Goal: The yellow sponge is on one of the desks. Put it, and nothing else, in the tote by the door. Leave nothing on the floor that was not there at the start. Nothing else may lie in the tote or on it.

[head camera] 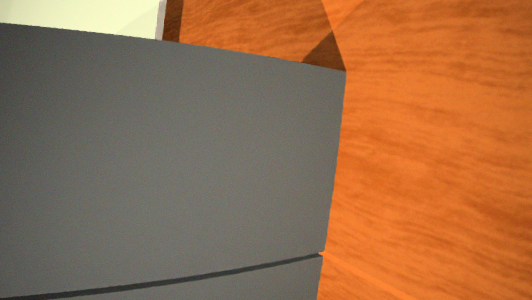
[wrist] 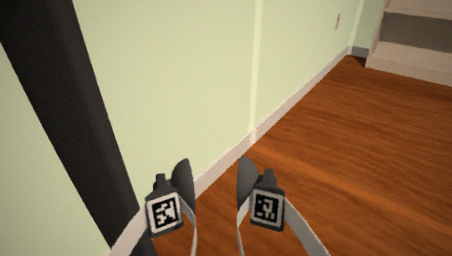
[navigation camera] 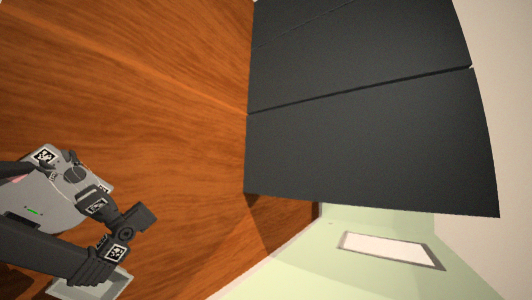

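Pixels of known places: gripper, between the fingertips: point(navigation camera: 51, 154); robot's base, origin of its link: point(navigation camera: 75, 173).
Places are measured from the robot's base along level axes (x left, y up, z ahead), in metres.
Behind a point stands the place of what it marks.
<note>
The yellow sponge does not show in these views. A light grey tote point(navigation camera: 124, 274) {x -0.526, y 0.121, z -0.305 m} stands on the floor at the lower left of the navigation view, partly hidden under the arm. The part of its inside that shows holds no object that I can make out. My gripper point(navigation camera: 61, 165) point(wrist: 215, 175) {x 0.087, y 0.563, z 0.031 m} is open, with a gap between the fingertips and nothing held there. In the navigation view it is folded back above my base, up and left of the tote. In the wrist view the floor and a skirting board show behind the fingers.
A large dark grey panelled block point(head camera: 175, 150) {x -0.940, y 0.824, z 0.964 m} point(navigation camera: 365, 135) {x -0.856, y 1.230, z 1.075 m} stands close by on the wooden floor point(head camera: 430, 150) {x -0.583, y 0.000, z 0.584 m} point(navigation camera: 150, 125) {x -0.061, y 0.000, z 0.481 m} point(wrist: 380, 145). A green wall point(navigation camera: 300, 255) {x -2.452, y 0.360, z 0.400 m} point(wrist: 175, 65) runs beside the floor. A pale shelf unit point(wrist: 415, 62) stands at the wrist view's upper right.
</note>
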